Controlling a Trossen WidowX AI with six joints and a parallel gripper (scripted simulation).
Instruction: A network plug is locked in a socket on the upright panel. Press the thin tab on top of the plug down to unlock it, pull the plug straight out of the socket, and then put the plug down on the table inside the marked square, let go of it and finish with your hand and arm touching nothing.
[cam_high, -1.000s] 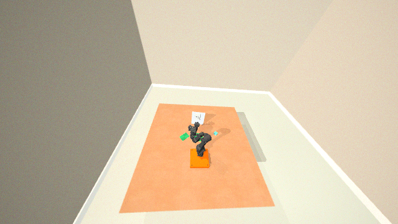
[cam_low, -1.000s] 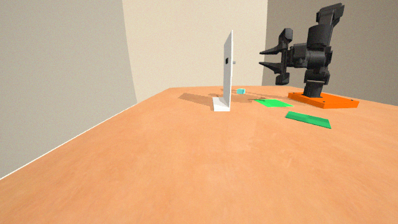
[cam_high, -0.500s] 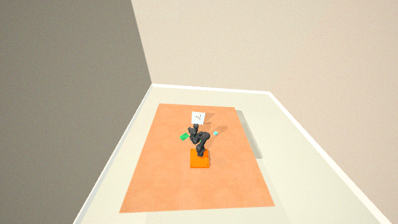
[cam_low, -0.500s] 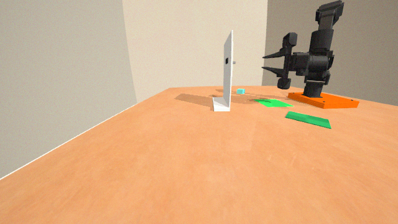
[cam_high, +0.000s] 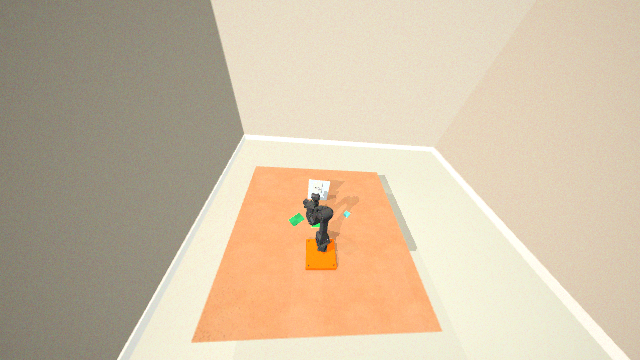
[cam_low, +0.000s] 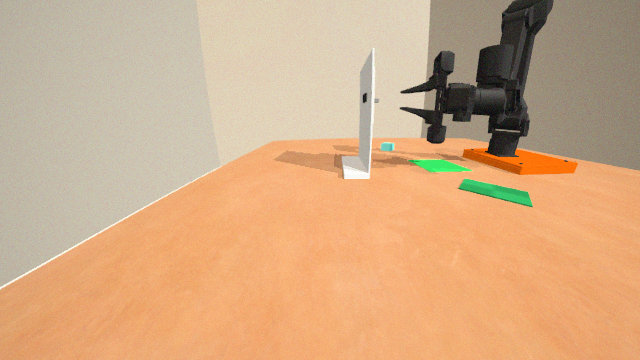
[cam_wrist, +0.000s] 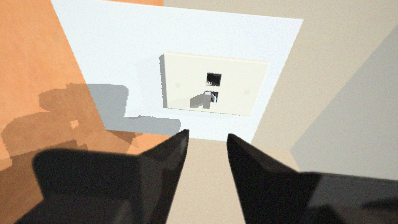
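The grey plug is 7 cm ahead of my gripper tip and 1 cm to the left of it. Round my gripper tip: thin tab (7 cm ahead, 1 cm to the left, 1 cm above); then cyan block (26 cm to the right, 15 cm below, 3 cm behind); then upright panel (9 cm ahead, 5 cm below, 2 cm to the left).
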